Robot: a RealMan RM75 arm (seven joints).
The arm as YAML. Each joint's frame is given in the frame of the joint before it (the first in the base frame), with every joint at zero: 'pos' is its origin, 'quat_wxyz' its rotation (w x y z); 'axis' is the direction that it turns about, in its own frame. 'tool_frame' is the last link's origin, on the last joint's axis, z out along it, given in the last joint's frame.
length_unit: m
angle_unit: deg
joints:
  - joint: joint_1
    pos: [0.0, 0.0, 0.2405]
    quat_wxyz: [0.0, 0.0, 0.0, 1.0]
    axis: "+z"
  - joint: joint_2
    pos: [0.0, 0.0, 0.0]
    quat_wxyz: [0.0, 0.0, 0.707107, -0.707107]
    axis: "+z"
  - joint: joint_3
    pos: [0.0, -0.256, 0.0]
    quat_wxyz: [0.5, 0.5, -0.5, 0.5]
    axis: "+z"
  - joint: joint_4
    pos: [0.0, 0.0, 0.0]
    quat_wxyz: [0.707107, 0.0, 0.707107, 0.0]
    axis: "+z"
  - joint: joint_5
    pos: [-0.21, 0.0, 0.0]
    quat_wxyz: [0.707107, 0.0, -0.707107, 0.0]
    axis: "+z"
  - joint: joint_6
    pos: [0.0, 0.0, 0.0]
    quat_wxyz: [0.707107, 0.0, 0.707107, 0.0]
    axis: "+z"
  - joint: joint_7
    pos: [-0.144, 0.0, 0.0]
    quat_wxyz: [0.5, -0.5, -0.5, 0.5]
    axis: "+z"
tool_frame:
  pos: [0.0, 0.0, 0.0]
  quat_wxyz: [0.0, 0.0, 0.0, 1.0]
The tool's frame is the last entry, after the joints.
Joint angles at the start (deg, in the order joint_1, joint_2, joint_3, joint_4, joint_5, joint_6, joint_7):
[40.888 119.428 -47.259 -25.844 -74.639 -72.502 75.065]
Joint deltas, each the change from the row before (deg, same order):
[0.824 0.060 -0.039 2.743 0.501 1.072 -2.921]
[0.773 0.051 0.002 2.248 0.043 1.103 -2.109]
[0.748 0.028 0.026 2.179 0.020 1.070 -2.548]
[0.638 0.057 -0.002 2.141 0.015 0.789 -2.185]
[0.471 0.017 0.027 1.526 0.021 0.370 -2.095]
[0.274 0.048 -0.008 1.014 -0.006 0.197 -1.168]
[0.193 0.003 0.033 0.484 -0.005 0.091 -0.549]
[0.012 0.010 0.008 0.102 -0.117 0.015 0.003]
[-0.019 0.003 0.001 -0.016 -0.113 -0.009 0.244]
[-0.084 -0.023 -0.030 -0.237 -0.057 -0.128 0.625]
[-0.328 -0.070 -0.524 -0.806 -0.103 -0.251 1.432]
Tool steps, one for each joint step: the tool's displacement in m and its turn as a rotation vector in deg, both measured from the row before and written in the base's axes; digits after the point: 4 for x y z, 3 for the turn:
[0.0022 0.0005 -0.0090 0.339 -1.048 -0.622]
[0.0018 0.0004 -0.0082 -0.067 -1.128 -0.655]
[0.0018 0.0001 -0.0079 0.196 -1.500 -0.364]
[0.0018 -0.0011 -0.0080 -0.152 -1.204 -0.327]
[0.0008 -0.0011 -0.0054 0.169 -1.129 0.226]
[0.0006 -0.0012 -0.0039 -0.089 -0.594 0.069]
[-0.0001 -0.0003 -0.0016 -0.015 -0.272 0.079]
[0.0002 -0.0003 -0.0006 -0.139 -0.061 -0.031]
[0.0001 -0.0002 -0.0002 -0.188 0.073 -0.091]
[-0.0001 0.0000 0.0008 -0.233 0.334 -0.120]
[0.0000 -0.0002 0.0019 -0.595 0.410 -0.061]

